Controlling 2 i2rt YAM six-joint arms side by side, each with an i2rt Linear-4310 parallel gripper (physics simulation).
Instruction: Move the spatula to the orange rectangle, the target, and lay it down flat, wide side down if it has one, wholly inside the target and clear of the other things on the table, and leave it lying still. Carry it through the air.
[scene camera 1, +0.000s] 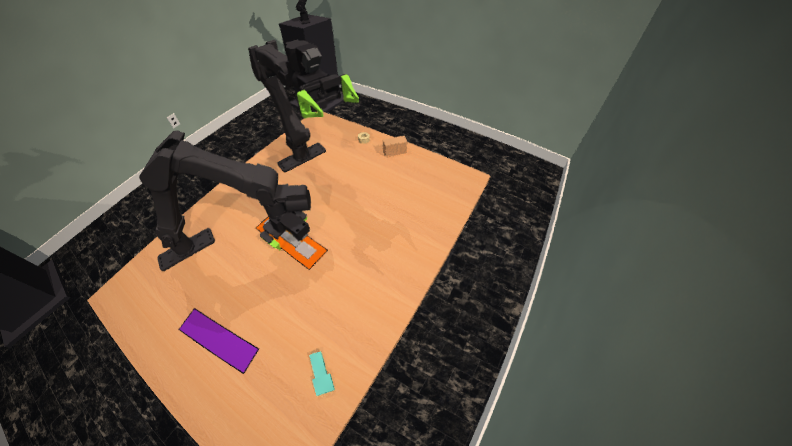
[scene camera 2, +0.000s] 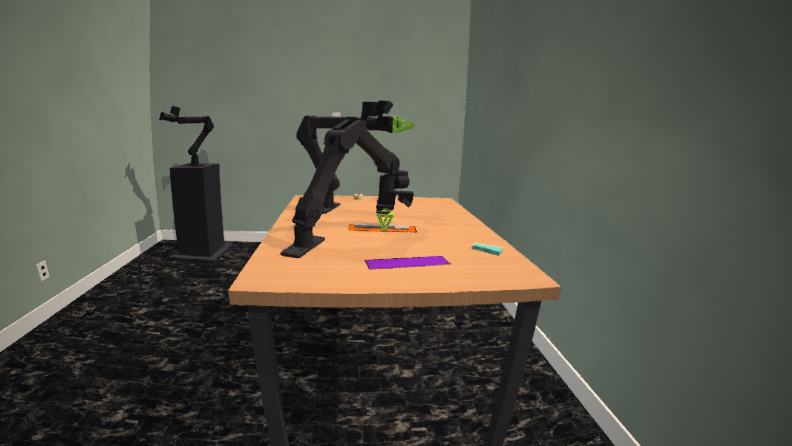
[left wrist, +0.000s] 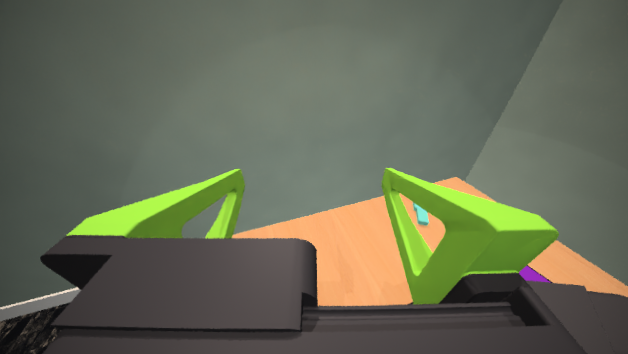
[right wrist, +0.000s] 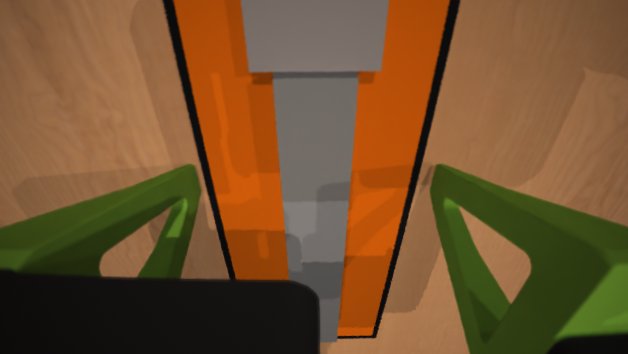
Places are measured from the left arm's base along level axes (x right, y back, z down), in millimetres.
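Pixels of known places: left gripper, fingertip midpoint: (scene camera 1: 341, 107) (scene camera 2: 412, 125) (left wrist: 313, 176); right gripper, fingertip midpoint: (scene camera 1: 289, 239) (scene camera 2: 383, 227) (right wrist: 315, 177); left arm's base at its link origin: (scene camera 1: 302, 157) (scene camera 2: 327, 208); right arm's base at its link origin: (scene camera 1: 186, 249) (scene camera 2: 304, 247).
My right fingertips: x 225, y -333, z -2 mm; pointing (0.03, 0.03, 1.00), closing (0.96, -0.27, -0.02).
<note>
For each thing: its middle in the pictures, then the offset to it from my right fingertips. "spot": a spot on its surface instead.
- grey spatula at the middle of its body: (right wrist: 315, 194) (scene camera 1: 288, 237) (scene camera 2: 382, 226) dx +1, dy +5, dz -5 mm
- orange rectangle at a spot on its surface: (scene camera 1: 311, 262) spot: dx -13, dy -118, dz +1 mm
- purple rectangle at a spot on its surface: (scene camera 2: 407, 262) (scene camera 1: 215, 339) spot: dx +330, dy -156, dz +1 mm
- teal paddle-shaped object at the middle of its body: (scene camera 1: 320, 372) (scene camera 2: 487, 248) (left wrist: 421, 212) dx +136, dy -404, dz -5 mm
- brown block at the middle of its body: (scene camera 1: 394, 146) dx -539, dy +113, dz -28 mm
The grey spatula (scene camera 1: 305, 250) (scene camera 2: 400, 226) (right wrist: 316, 125) lies flat, lengthwise over the orange rectangle (scene camera 1: 311, 262) (scene camera 2: 352, 227) (right wrist: 397, 110). Its wide blade is towards the top of the right wrist view, with orange on both sides. Its handle end is near the rectangle's short black edge, partly hidden; I cannot tell whether it is wholly inside. My right gripper (scene camera 1: 289, 232) (scene camera 2: 384, 227) (right wrist: 315, 177) is open and low, one finger on each side of the handle, apart from it. My left gripper (scene camera 1: 336, 108) (scene camera 2: 412, 125) (left wrist: 313, 176) is open, empty and high above the table.
A purple rectangle (scene camera 1: 218, 340) (scene camera 2: 407, 262) (left wrist: 534, 274) and a teal paddle-shaped object (scene camera 1: 322, 376) (scene camera 2: 487, 249) (left wrist: 422, 216) lie towards the bottom in scene camera 1. A pale nut and a brown block (scene camera 1: 394, 146) are near the table's top edge there.
</note>
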